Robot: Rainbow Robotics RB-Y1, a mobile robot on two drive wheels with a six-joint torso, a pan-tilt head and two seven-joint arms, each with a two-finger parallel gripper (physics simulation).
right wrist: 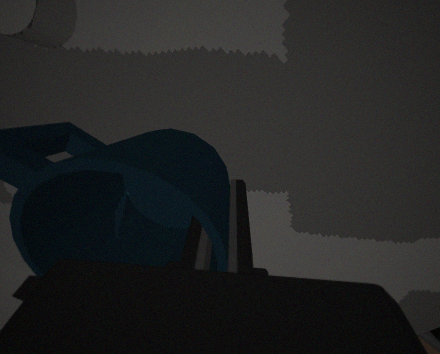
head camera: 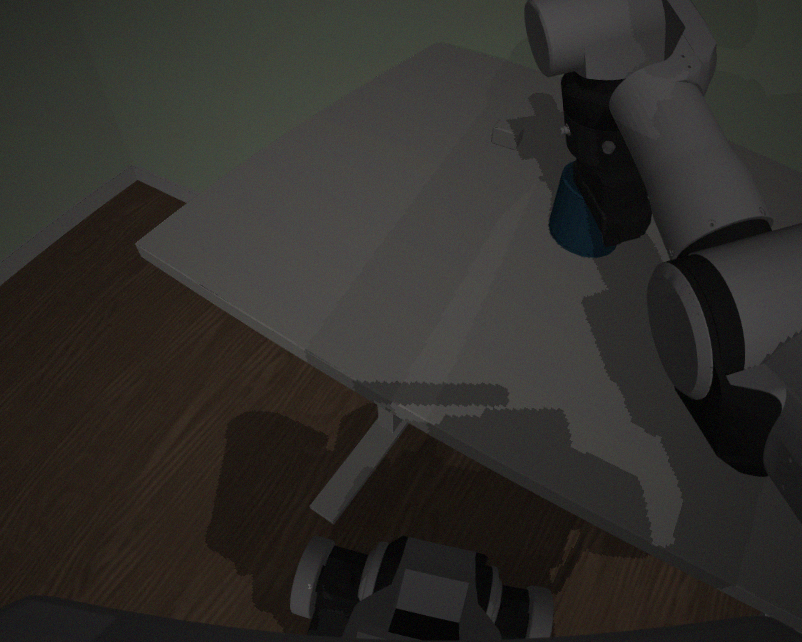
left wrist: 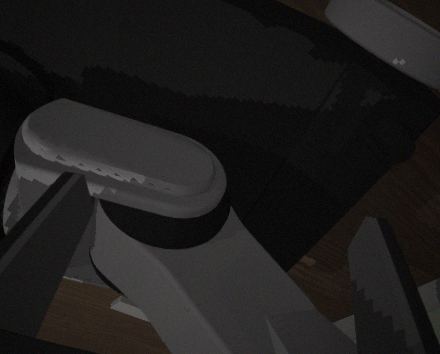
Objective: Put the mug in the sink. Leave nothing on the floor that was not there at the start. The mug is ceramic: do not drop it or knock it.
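Frame: origin at the robot's base, x ahead, y left, z up, level; centimetres.
Where they show: left gripper, fingertip midpoint: (left wrist: 219,213); right gripper, fingertip midpoint: (right wrist: 223,189) (head camera: 609,238).
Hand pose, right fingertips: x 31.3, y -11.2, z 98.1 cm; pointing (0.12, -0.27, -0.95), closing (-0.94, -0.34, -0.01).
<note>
After its pixels a point has its place.
A blue mug (head camera: 573,220) @(x 30.9, y -6.3, z 99.8 cm) (right wrist: 170,145) @(x 34.9, y -13.2, z 99.9 cm) is upright over the grey table top (head camera: 301,234) @(x 25.3, y 24.4, z 95.2 cm), its rim up; whether its base touches the surface cannot be told. Its handle points to the upper left in the right wrist view. My right gripper (head camera: 605,220) @(x 31.3, y -11.2, z 98.1 cm) (right wrist: 223,189) @(x 31.3, y -11.2, z 98.1 cm) is shut on the mug's wall, with one finger inside the rim and the other outside. In the head view its dark body hides the mug's right side. My left gripper (left wrist: 219,213) @(x -22.6, y 22.2, z 44.6 cm) is open, its fingers wide apart with no object held, away from the mug. The sink does not show in these views.
A small pale block (head camera: 503,137) @(x 51.4, y 3.3, z 96.8 cm) lies on the table top, above and left of the mug. A pale bar (head camera: 357,468) sticks out below the table's front edge over the brown wooden floor (head camera: 133,374) @(x 43.3, y 109.3, z 0.1 cm). Grey parts of the robot's own body (left wrist: 120,145) @(x -28.4, y 10.2, z 28.7 cm) lie beyond the left fingers.
</note>
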